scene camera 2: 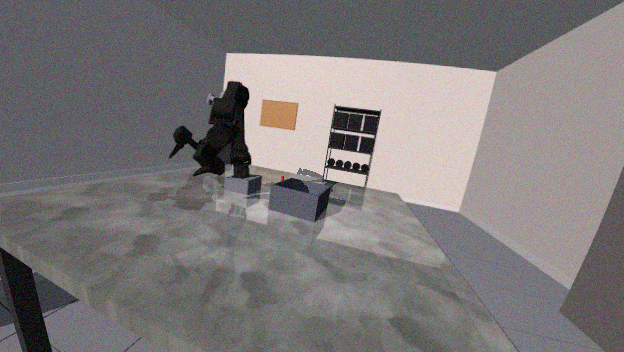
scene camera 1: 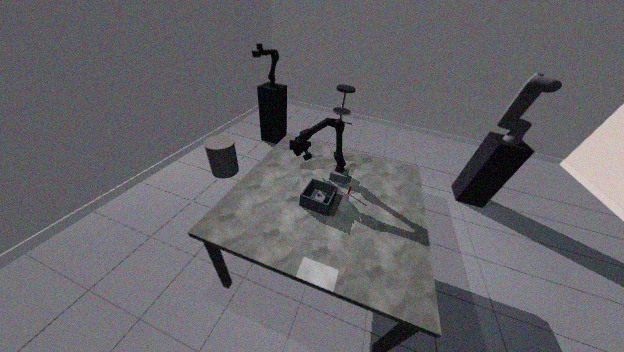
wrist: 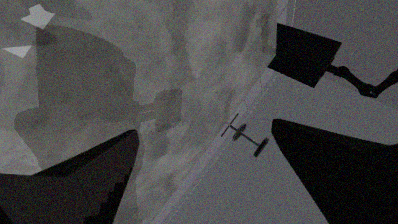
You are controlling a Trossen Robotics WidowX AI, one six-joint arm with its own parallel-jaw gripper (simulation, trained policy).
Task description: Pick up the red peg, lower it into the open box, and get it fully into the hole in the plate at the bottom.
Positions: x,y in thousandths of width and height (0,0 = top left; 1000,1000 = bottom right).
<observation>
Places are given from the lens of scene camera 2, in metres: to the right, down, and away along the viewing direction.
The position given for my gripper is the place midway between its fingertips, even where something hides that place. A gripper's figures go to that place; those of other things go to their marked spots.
my gripper (scene camera 2: 291,473): -0.43, -0.03, 0.61
dark box (scene camera 2: 485,567): -0.03, 0.08, 0.70
</observation>
